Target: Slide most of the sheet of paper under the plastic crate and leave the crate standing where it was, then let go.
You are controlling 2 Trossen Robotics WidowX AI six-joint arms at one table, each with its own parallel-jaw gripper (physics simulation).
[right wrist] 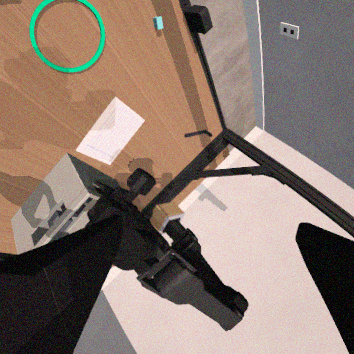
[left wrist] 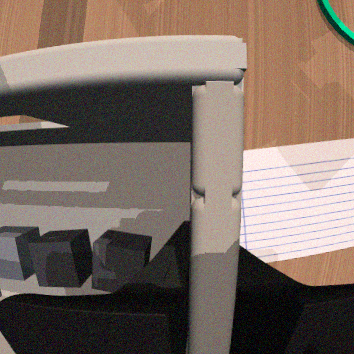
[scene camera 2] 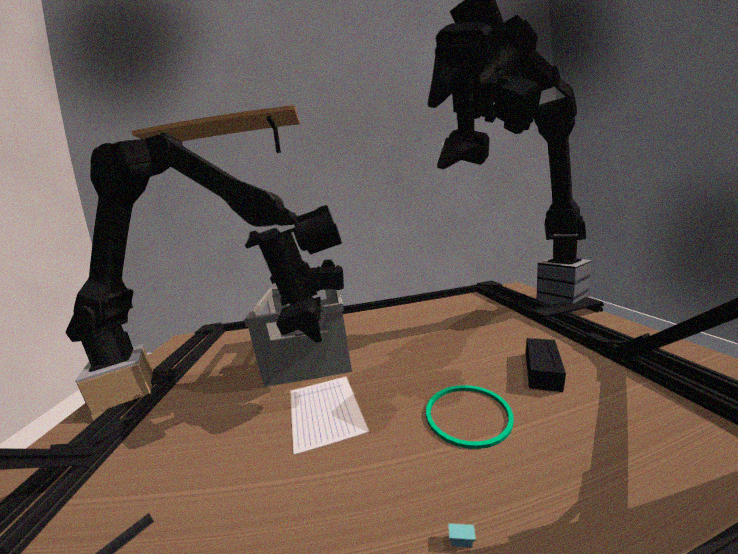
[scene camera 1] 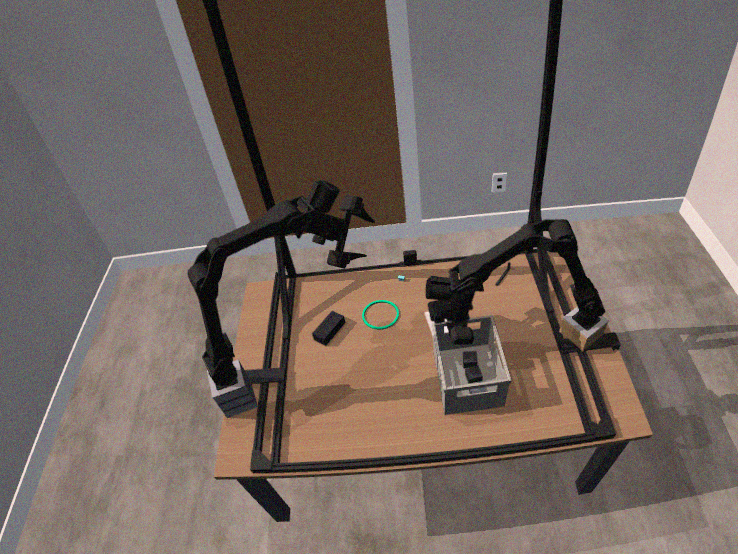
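A white lined sheet of paper [scene camera 2: 324,417] [left wrist: 300,200] [right wrist: 112,132] lies flat on the table in front of the grey plastic crate [scene camera 1: 476,402] [scene camera 2: 304,360] [left wrist: 217,125] in scene camera 2, its back edge close to the crate's base. The crate stands upright, with several dark blocks [left wrist: 60,257] inside. My left gripper [scene camera 2: 320,335] [left wrist: 194,228] is shut on the crate's wall at the paper side, one finger inside and one outside; its tips are partly hidden. My right gripper [scene camera 1: 369,239] [scene camera 2: 435,136] [right wrist: 210,228] is open and empty, high above the table.
A green ring [scene camera 1: 380,301] [scene camera 2: 473,443] [right wrist: 33,35] lies beside the paper. A black block [scene camera 1: 328,327] [scene camera 2: 544,364] lies beyond the ring. A small cyan block [scene camera 1: 401,277] [scene camera 2: 461,533] [right wrist: 159,22] is near one table edge. A black frame [scene camera 1: 417,459] borders the table.
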